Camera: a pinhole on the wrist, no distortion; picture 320 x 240 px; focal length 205.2 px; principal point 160.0 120.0 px. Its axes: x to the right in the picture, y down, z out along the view. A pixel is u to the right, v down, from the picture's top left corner.
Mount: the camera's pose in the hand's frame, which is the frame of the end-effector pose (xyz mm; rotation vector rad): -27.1 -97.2 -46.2 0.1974 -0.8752 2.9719
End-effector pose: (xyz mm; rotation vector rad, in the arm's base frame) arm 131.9 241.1 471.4 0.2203 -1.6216 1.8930
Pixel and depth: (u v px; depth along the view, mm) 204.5 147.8 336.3
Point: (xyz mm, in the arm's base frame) 301.0 27.7 752.6
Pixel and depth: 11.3 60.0 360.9
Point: -49.4 89.0 846.1
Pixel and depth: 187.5 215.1 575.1
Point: 448.9 -31.2 1036.4
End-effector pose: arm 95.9 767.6 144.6 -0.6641 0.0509 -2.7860
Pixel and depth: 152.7 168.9 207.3
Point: 75.6 1011.9 257.4
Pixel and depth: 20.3 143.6 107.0
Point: 17.1 912.1 209.1
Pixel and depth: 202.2 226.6 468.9
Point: 129.0 1332.9 362.5
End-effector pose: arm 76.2 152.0 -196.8 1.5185 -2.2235 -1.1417
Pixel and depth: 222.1 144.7 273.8
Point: 203.6 259.9 -486.7
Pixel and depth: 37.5 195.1 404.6
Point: 172.4 -49.2 -684.3
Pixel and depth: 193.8 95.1 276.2
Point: 128.5 248.2 -480.7
